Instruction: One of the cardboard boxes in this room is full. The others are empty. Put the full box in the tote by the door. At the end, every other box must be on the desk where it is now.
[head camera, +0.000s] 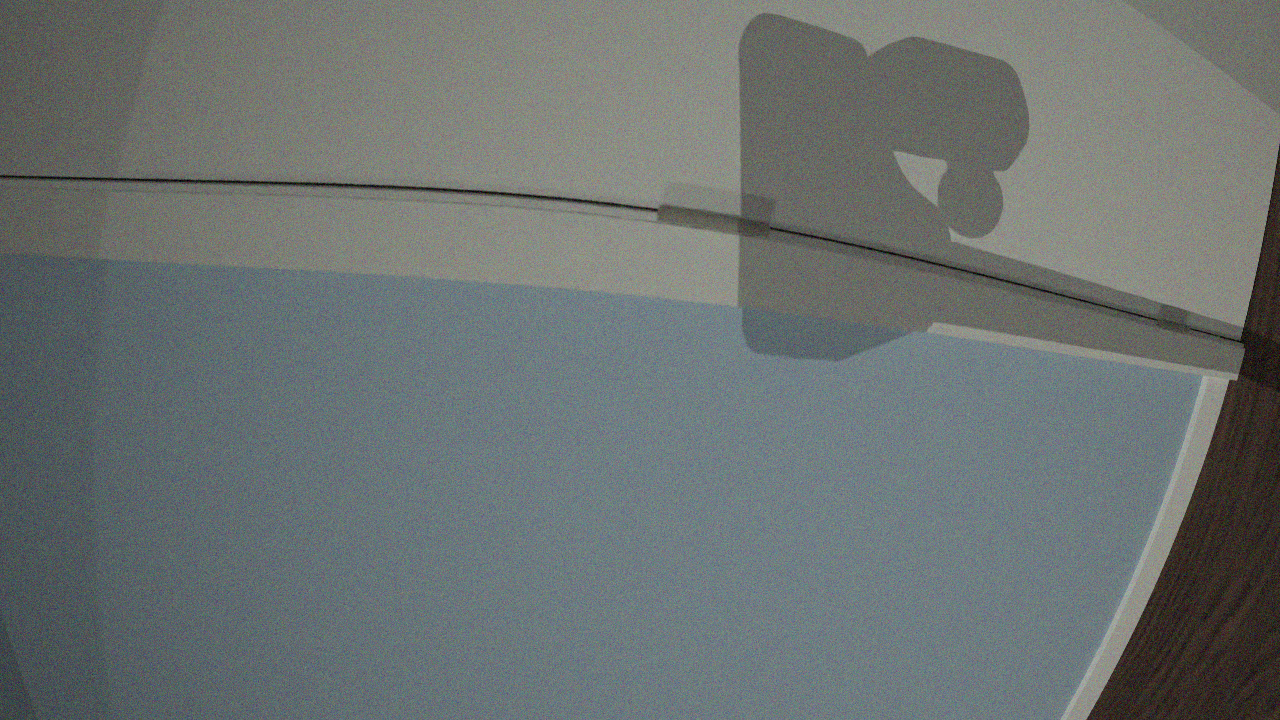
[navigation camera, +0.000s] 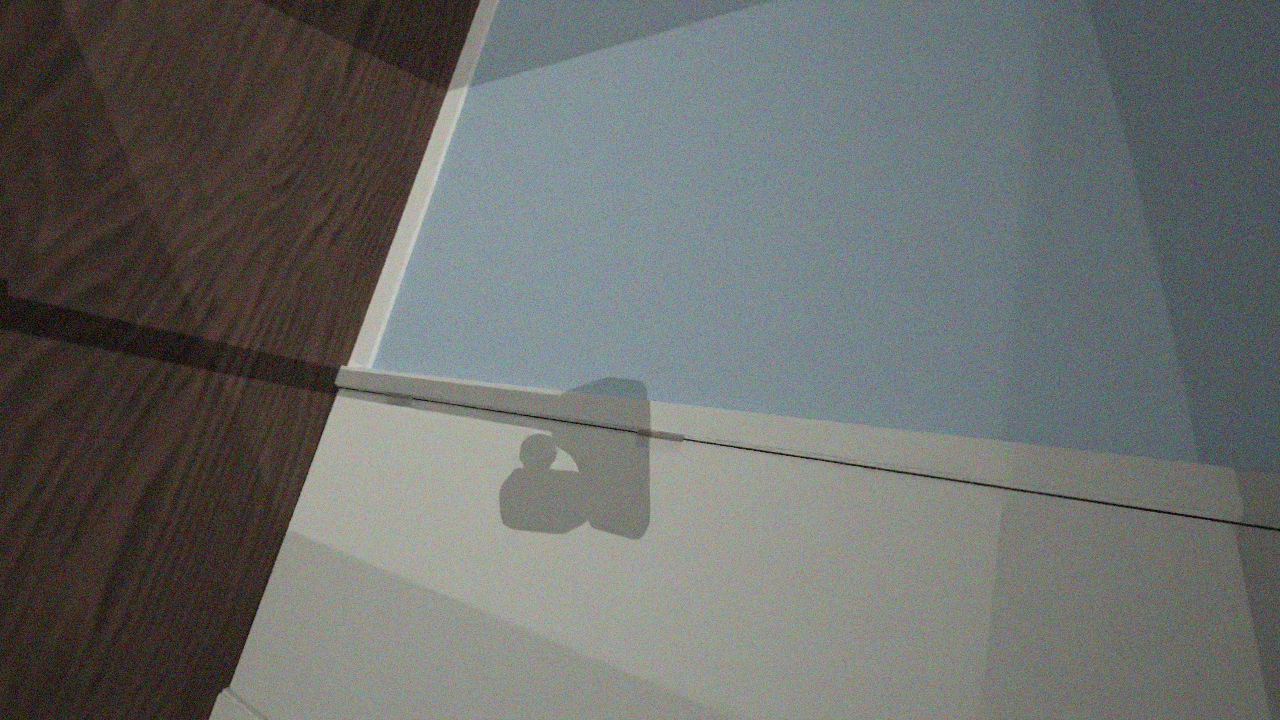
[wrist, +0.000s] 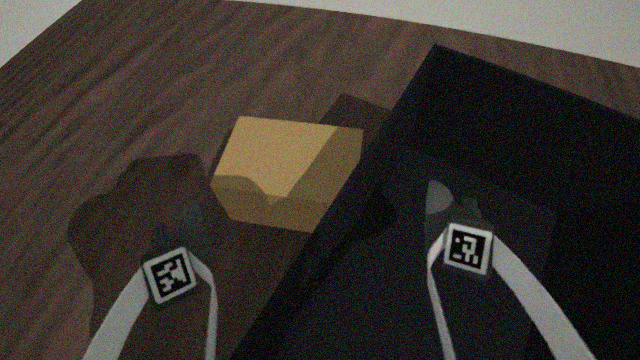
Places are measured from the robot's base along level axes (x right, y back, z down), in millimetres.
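Pixels of known places: gripper, fingertip midpoint: (wrist: 316, 216).
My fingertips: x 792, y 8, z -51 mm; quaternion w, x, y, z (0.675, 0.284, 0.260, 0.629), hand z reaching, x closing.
Note:
Behind a point stands the place of what it marks.
My gripper (wrist: 316, 216) @(x 792, y 8, z -51 mm) is open in the wrist view, its two fingers wide apart with nothing held between them. A yellow-tan cardboard box (wrist: 280, 155) @(x 837, y -15, z -50 mm) lies beyond and between the fingers on the wood floor. Shadow covers its right and near parts, and its contents do not show. A large black object (wrist: 510, 130) @(x 845, y 137, z -61 mm), which looks like the tote, is close against the box's right side and hides part of its edge. The right finger is over the black object, the left over the floor. The desk and the other boxes do not show.
Dark wood floor (navigation camera: 179, 197) @(x -316, y -396, z 0 mm) (wrist: 125, 100) @(x 955, y -196, z 0 mm) surrounds the box. A pale baseboard runs beyond it. A white door (head camera: 447, 89) @(x 200, y -677, z -1249 mm) (navigation camera: 760, 555) @(x 282, y -652, z -1222 mm) and a blue wall (head camera: 537, 501) @(x -110, y -793, z -1120 mm) (navigation camera: 760, 223) @(x -324, y -860, z -1169 mm) show in the tilted head and navigation views, with a robot-shaped shadow across them.

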